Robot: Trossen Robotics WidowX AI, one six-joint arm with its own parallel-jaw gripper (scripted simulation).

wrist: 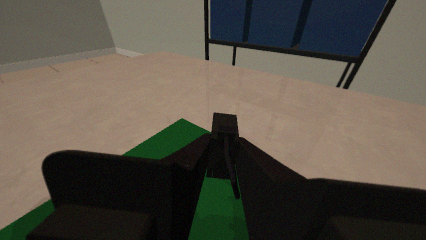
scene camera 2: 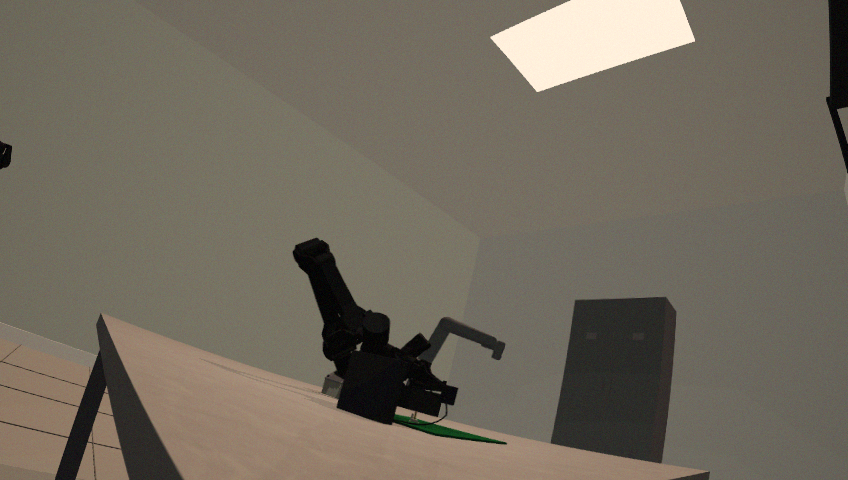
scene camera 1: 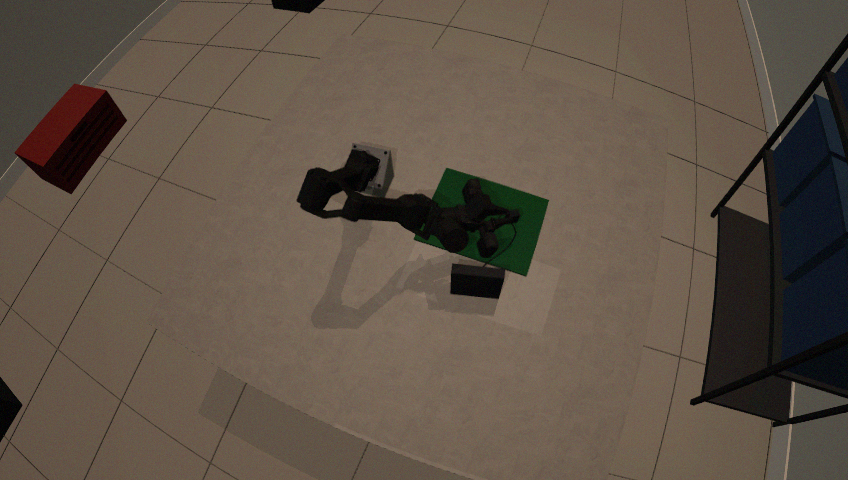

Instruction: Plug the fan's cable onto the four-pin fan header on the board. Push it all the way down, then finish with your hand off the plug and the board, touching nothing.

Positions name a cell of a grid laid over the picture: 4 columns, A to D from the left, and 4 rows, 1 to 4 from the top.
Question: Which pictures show the gripper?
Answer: The wrist view, scene camera 2 and scene camera 1: all of them.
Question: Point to a green board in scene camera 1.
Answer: C3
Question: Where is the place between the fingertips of the gripper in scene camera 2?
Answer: At C4
